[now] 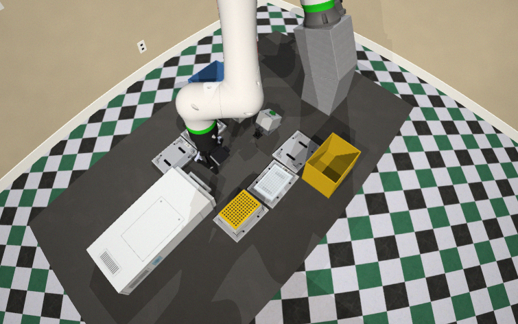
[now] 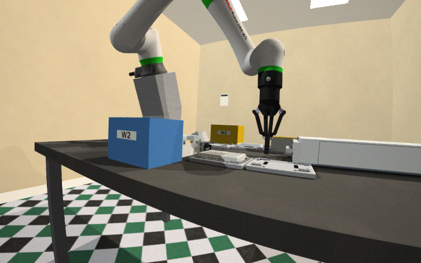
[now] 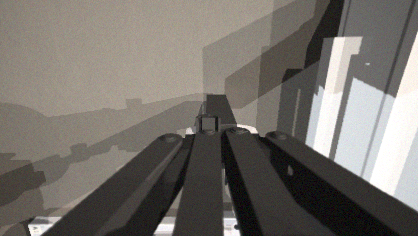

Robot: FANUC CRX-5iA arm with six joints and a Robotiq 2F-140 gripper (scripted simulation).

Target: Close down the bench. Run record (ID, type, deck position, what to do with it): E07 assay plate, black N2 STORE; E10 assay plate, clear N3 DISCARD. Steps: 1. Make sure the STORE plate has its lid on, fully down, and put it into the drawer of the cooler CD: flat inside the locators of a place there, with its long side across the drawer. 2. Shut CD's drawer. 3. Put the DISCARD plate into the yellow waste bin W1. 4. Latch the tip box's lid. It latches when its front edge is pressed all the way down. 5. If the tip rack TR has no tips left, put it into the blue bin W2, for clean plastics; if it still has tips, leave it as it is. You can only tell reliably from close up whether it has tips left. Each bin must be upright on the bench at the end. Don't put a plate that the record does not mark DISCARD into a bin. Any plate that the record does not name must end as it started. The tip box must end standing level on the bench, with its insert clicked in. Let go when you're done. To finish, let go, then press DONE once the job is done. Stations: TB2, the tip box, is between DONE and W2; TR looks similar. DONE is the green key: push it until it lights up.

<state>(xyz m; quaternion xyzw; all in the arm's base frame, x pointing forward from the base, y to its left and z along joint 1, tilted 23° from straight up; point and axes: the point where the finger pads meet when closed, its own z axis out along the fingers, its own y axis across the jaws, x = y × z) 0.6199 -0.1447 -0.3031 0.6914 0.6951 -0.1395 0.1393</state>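
Right now the nest N3 is 20 cm to the left of my hand, 11 cm behind it and 4 cm below it. Round my hand: lid (19 cm ahead, 2 cm below); black assay plate (19 cm ahead, 2 cm below); nest N2 (18 cm to the right, 6 cm ahead, 4 cm below).
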